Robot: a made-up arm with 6 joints. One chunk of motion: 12 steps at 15 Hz.
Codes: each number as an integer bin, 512 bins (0 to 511) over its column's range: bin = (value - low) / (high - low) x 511, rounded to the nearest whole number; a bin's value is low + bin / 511 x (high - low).
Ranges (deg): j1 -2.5..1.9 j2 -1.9..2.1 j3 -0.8..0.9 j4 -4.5..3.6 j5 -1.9..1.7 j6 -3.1..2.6
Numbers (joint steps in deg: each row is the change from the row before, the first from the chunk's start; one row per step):
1: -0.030 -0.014 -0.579 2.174 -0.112 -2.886
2: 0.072 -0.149 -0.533 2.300 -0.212 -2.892
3: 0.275 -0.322 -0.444 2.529 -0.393 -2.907
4: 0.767 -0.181 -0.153 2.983 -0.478 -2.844
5: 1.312 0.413 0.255 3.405 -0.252 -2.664
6: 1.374 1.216 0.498 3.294 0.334 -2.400
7: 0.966 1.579 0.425 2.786 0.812 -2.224
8: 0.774 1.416 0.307 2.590 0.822 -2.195
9: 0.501 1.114 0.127 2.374 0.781 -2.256
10: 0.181 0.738 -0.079 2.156 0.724 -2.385
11: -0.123 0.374 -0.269 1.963 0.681 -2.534
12: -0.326 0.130 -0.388 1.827 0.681 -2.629
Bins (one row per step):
1: 287 241 66 421 254 19
2: 299 224 80 429 240 19
3: 322 202 107 443 214 17
4: 379 220 194 472 202 23
5: 443 295 317 499 234 39
6: 450 398 390 492 317 63
7: 403 444 368 460 385 79
8: 380 424 333 447 386 81
9: 349 385 279 434 381 76
10: 311 337 217 420 372 64
11: 276 291 160 408 366 51
12: 252 259 124 399 366 42

